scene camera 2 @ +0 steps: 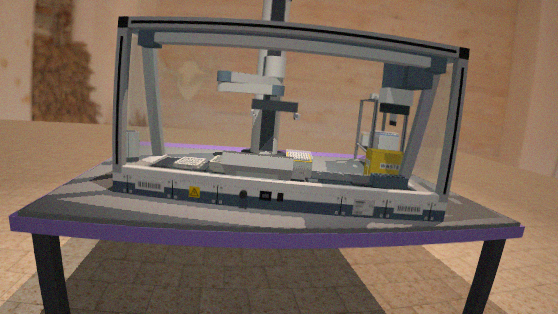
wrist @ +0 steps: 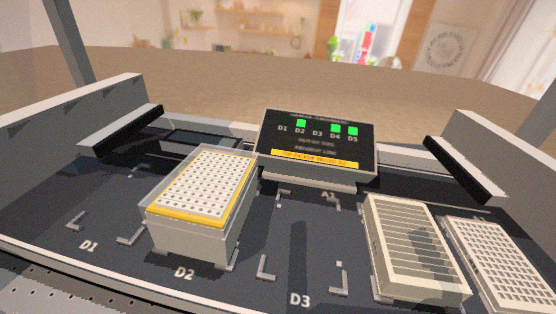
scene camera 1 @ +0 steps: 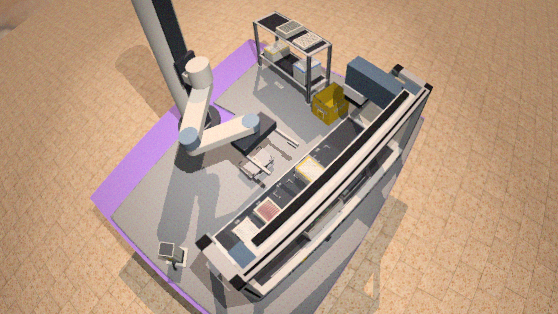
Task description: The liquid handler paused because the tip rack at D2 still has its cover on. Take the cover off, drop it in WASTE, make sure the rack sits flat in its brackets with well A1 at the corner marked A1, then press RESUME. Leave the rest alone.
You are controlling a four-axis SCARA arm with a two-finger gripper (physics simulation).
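Frame: origin at the arm's base, x ahead, y left, z up, level; millimetres.
Seen in the pictures: gripper, fingertip midpoint: (scene camera 2: 275, 115) (wrist: 294, 107) (scene camera 1: 284, 159).
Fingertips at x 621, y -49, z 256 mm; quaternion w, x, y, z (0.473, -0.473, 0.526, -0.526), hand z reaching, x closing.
Pixels of each thing's top centre, then the offset from my fingertips to it. "pt": a spot on its surface instead.
- clear cover, top centre: (wrist: 209, 171) (scene camera 1: 312, 169) 85 mm ahead, 78 mm left, 115 mm down
- yellow WASTE bin, top centre: (scene camera 2: 387, 151) (scene camera 1: 332, 94) 56 mm back, 491 mm left, 108 mm down
- status panel, surface spot: (wrist: 316, 137) pt 200 mm ahead, 69 mm right, 124 mm down
- dark screen, surface spot: (wrist: 202, 139) pt 246 mm ahead, 140 mm left, 169 mm down
- D4, top centre: (wrist: 411, 234) (scene camera 2: 225, 159) (scene camera 1: 270, 213) 41 mm ahead, 166 mm right, 160 mm down
- D5, top centre: (wrist: 499, 257) (scene camera 2: 190, 160) (scene camera 1: 249, 233) 18 mm ahead, 288 mm right, 177 mm down
- shelf unit, surface spot: (scene camera 1: 309, 80) pt 178 mm back, 470 mm left, 57 mm down
The tip rack (scene camera 1: 310, 169) (scene camera 2: 300, 157) (wrist: 192, 237) stands at D2, with white top and yellow border. A clear cover (wrist: 202, 182) sits over it. Corner brackets show at its front base; I cannot tell whether it sits fully flat, nor which corner holds well A1. The D2 corner mark is hidden. The yellow WASTE bin (scene camera 1: 330, 106) (scene camera 2: 379, 159) stands beyond the deck's D1 end. My gripper (scene camera 1: 283, 159) (scene camera 2: 275, 116) (wrist: 294, 107) is open and empty, raised above the bench beside the deck, its fingers spread wide in the wrist view. No RESUME label is readable.
A status panel (wrist: 316, 137) with green lights and a dark screen (wrist: 202, 139) stand behind the slots. Labware sits at D4 (scene camera 1: 267, 210) (wrist: 417, 245) and D5 (scene camera 1: 246, 230) (wrist: 500, 260). The enclosure's top beam crosses above the deck. A shelf unit (scene camera 1: 309, 80) stands near the bin.
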